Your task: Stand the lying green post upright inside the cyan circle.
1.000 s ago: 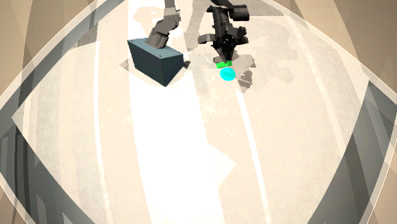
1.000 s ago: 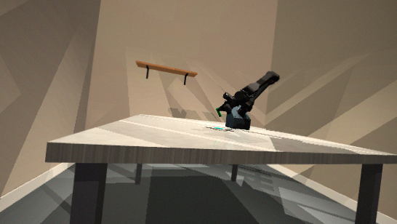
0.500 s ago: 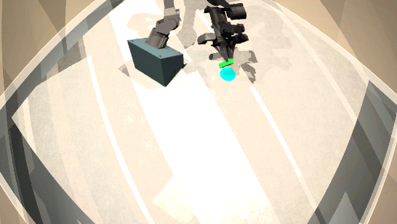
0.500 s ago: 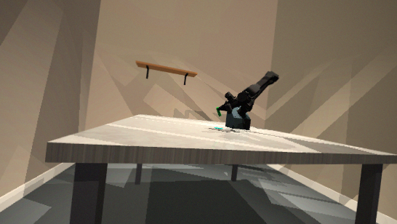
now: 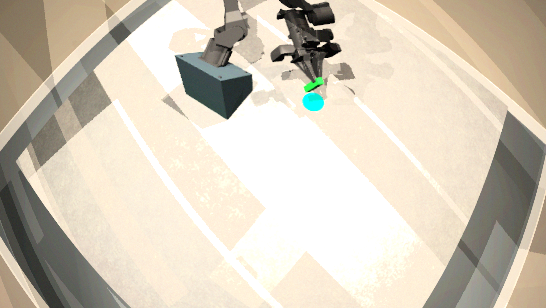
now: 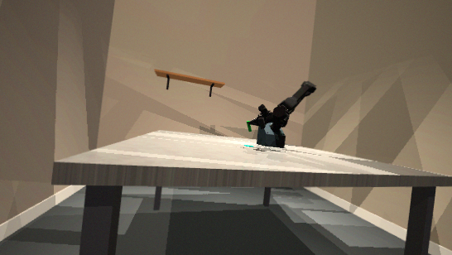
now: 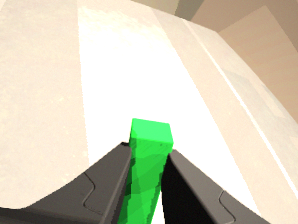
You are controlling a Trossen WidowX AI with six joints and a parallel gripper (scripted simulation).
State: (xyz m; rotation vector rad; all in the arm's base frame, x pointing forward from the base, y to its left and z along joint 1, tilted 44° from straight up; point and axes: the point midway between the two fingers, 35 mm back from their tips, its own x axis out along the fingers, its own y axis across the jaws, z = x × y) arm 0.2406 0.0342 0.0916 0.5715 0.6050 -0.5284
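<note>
The cyan circle is 140 mm below my gripper tip, 20 mm to the left of it and 10 mm behind it. The rest, counted from my gripper tip: green post 20 mm below, 10 mm behind.
</note>
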